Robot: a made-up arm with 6 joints.
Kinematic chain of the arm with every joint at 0, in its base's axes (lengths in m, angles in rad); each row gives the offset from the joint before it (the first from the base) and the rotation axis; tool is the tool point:
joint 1: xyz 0 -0.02 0.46 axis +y
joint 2: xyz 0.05 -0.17 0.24 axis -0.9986 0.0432 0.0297
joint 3: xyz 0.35 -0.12 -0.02 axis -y
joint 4: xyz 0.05 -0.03 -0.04 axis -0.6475 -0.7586 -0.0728
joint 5: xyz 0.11 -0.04 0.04 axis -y
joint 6: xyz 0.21 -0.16 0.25 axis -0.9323 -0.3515 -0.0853
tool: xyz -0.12 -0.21 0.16
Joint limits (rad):
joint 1: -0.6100..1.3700
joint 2: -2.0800..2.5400
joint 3: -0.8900..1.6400
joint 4: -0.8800..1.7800
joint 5: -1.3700..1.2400
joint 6: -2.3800..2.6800
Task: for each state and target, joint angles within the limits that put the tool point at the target. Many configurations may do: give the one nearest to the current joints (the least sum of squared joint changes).
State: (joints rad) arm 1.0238 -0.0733 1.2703 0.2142 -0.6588 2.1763
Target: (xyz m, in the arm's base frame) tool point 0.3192 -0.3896 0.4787
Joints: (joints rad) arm 1.1721 -0.4477 1.6129 0.2168 -0.3766 2.1867
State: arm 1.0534 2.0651 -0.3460 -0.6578 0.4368 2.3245
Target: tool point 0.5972 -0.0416 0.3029
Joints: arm 0.9381 1.9940 -0.2641 -0.4026 0.8588 2.4294
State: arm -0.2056 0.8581 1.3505 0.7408 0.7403 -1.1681
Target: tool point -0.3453 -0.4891 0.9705
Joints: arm -0.6100 0.8555 1.3759 0.6046 0.6136 -0.9852
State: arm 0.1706 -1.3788 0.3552 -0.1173 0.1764 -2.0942
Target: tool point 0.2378 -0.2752 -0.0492
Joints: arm 0.6126 -1.9136 0.6598 0.2264 0.3141 -2.0119
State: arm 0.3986 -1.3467 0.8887 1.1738 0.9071 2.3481
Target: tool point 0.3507 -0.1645 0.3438
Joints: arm 0.5897 -1.2314 0.8766 1.1176 1.0008 2.5005
